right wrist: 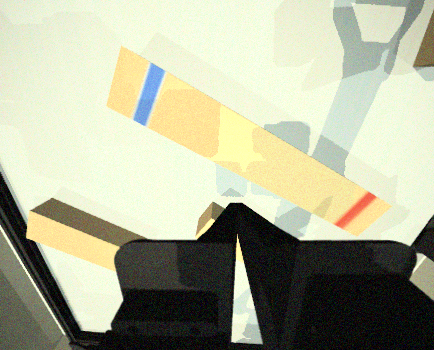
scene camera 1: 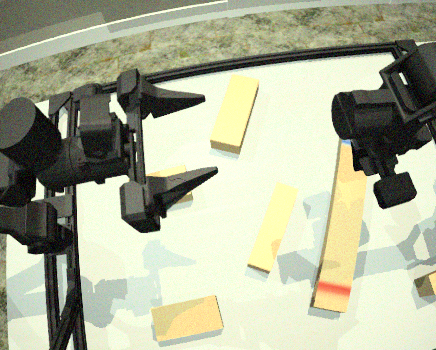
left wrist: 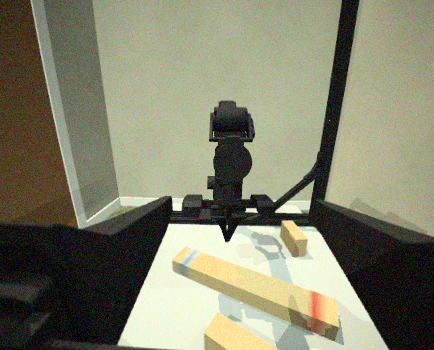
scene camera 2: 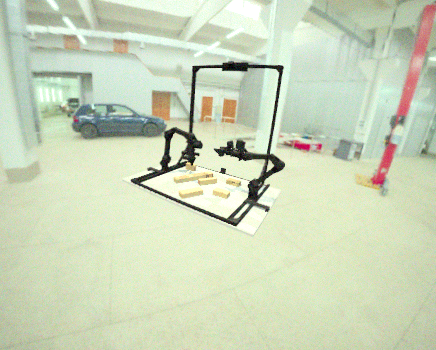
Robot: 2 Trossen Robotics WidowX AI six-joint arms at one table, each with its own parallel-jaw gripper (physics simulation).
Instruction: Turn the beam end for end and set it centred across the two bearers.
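Frame: origin at the left arm's base, x ahead, y left, z up, level; metres.
Seen in the pictures: left gripper, between the fingertips: (scene camera 1: pixel 211 131) (left wrist: pixel 241 204) (scene camera 2: pixel 216 148); right gripper, between the fingertips: (right wrist: pixel 235 208) (scene camera 1: pixel 356 169) (left wrist: pixel 226 241) (scene camera 2: pixel 191 165); left arm's base, origin of its link: (scene camera 1: pixel 58 240) (scene camera 2: pixel 252 198); right arm's base, origin of its link: (scene camera 2: pixel 164 169).
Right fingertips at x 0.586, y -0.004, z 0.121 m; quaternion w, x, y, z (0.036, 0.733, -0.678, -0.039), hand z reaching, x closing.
Note:
Offsets run from my right fingertips to a thing's top centre.
The long wooden beam {0.102 m down, 0.002 m ahead, 0.044 m right} (scene camera 1: pixel 340 225) (scene camera 2: pixel 188 178) (left wrist: pixel 245 280) (right wrist: pixel 240 142) lies flat. Its blue band is toward the top and its red band toward the bottom in scene camera 1. My right gripper (left wrist: pixel 226 241) (right wrist: pixel 235 208) is shut and empty above the table beside the beam; its fingertips are hidden in scene camera 1. My left gripper (scene camera 1: pixel 211 134) (scene camera 2: pixel 217 151) is open and empty, high over the table and apart from the beam. Several plain blocks lie around; I cannot tell which are the two bearers. A narrow block {0.096 m down, 0.148 m back, 0.043 m right} (scene camera 1: pixel 274 227) (scene camera 2: pixel 207 181) (left wrist: pixel 235 335) lies beside the beam.
One block {0.102 m down, 0.170 m back, 0.226 m left} (scene camera 1: pixel 235 112) (scene camera 2: pixel 191 193) (right wrist: pixel 75 235) lies near the black frame (scene camera 1: pixel 275 59). Another block {0.102 m down, 0.335 m back, 0.184 m right} (scene camera 1: pixel 187 319) (scene camera 2: pixel 233 183) lies at the lower left of scene camera 1. A block {0.077 m down, 0.174 m ahead, 0.223 m right} (scene camera 1: pixel 427 285) (left wrist: pixel 294 237) lies beyond the beam's red end. One block {0.102 m down, 0.353 m back, 0.077 m left} (scene camera 2: pixel 221 193) is partly behind my left finger in scene camera 1.

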